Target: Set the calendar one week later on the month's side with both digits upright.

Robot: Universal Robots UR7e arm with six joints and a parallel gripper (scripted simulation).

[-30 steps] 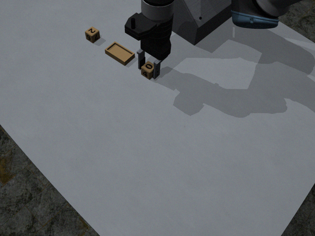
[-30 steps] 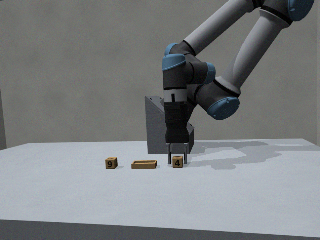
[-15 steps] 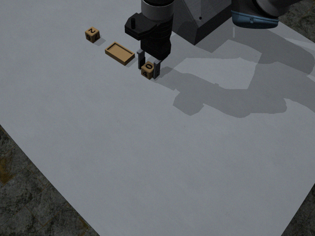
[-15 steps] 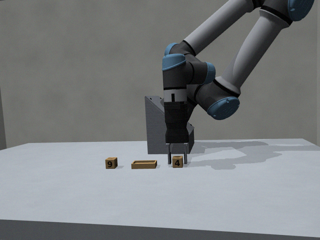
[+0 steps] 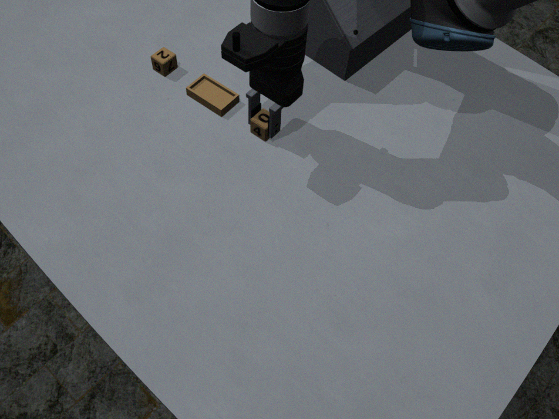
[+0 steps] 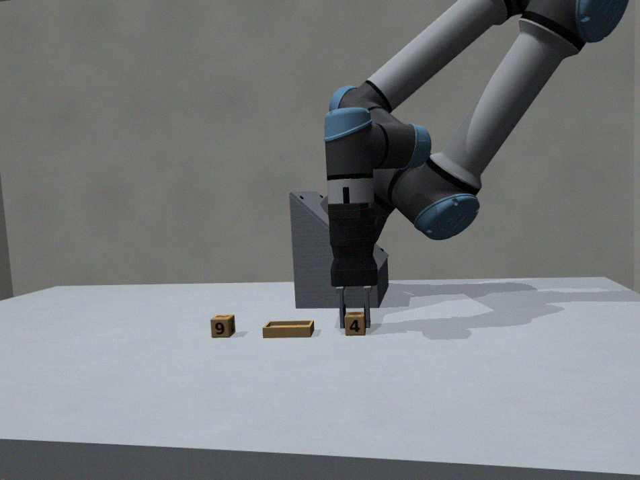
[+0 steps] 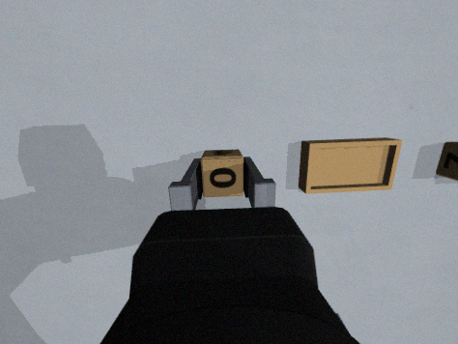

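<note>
Right now my hand is 1 cm short of the wooden tray, 11 cm to the left of it and 2 cm above it.
</note>
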